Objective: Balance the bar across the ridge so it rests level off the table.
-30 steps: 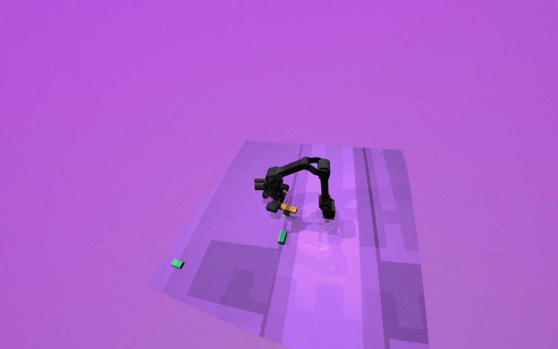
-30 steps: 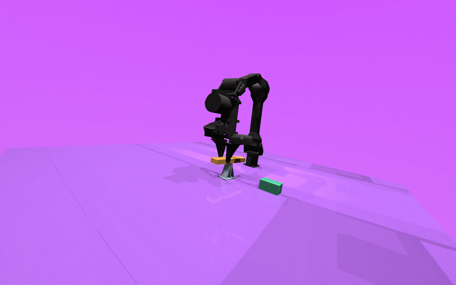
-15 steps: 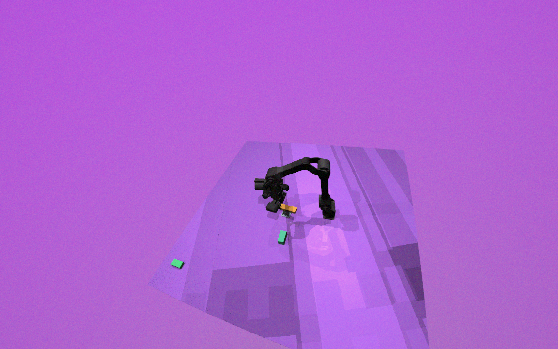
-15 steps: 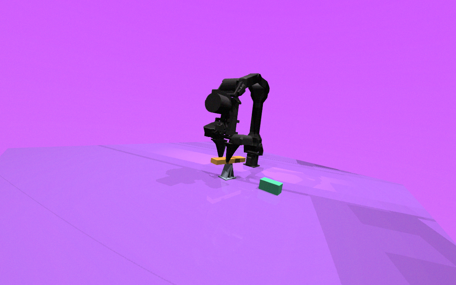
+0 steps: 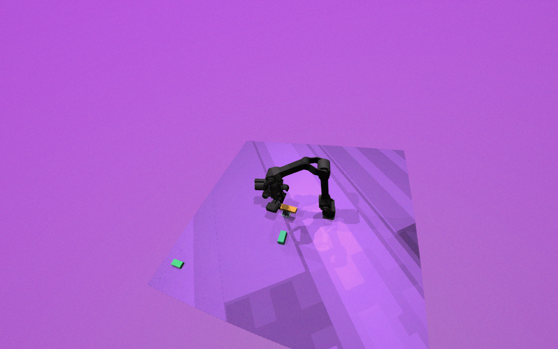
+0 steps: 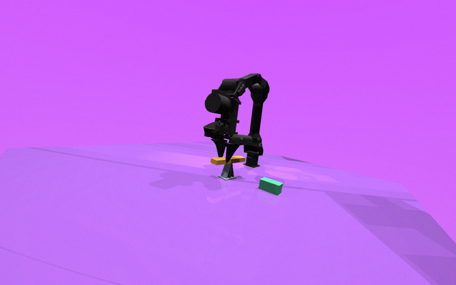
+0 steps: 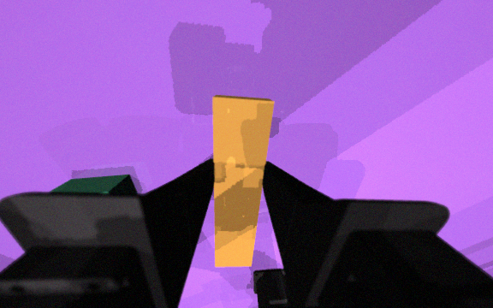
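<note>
Right now the bar is 30 mm behind my gripper tip. The rest, counted from my gripper tip: green block: 60 mm behind, 160 mm to the left, 50 mm below.
</note>
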